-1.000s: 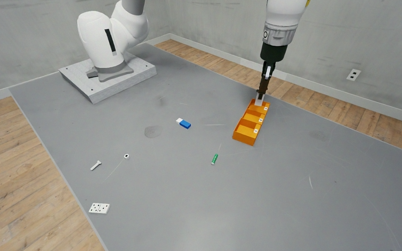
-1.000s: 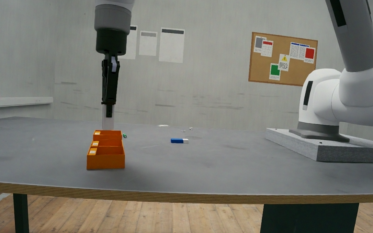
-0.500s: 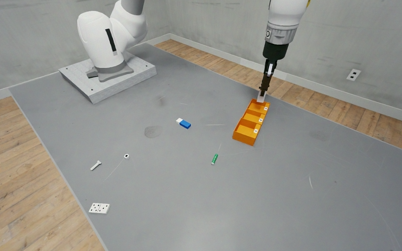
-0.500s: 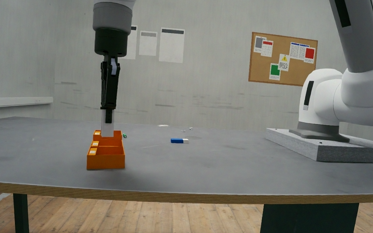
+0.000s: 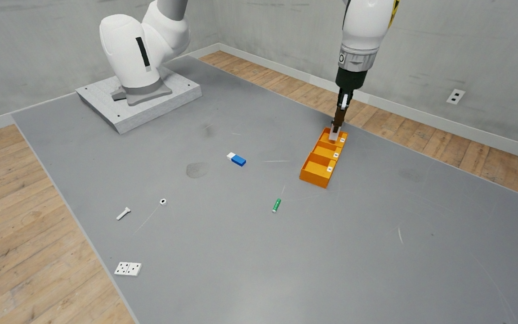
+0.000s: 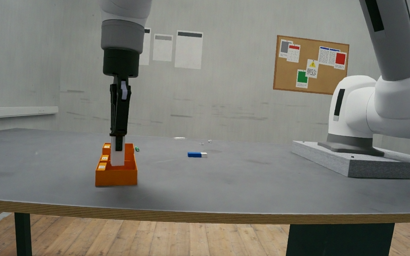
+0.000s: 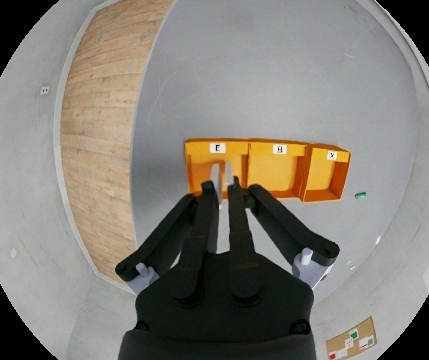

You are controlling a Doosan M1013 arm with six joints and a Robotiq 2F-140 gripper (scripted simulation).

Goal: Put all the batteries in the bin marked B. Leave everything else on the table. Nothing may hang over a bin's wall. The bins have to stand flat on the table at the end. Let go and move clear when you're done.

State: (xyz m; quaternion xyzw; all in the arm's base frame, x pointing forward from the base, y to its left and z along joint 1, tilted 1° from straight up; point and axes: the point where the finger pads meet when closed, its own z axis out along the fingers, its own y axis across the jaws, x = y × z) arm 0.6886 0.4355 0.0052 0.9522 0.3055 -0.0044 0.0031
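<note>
Now: hand 320 mm to the left of the green battery, 90 mm short of it and 60 mm above it. Round my hand: orange bin row: 70 mm to the right, 40 mm below, 30 mm ahead; white eraser: 320 mm to the right, 140 mm behind, 60 mm below; nut: 570 mm to the right, 110 mm behind, 60 mm below.
</note>
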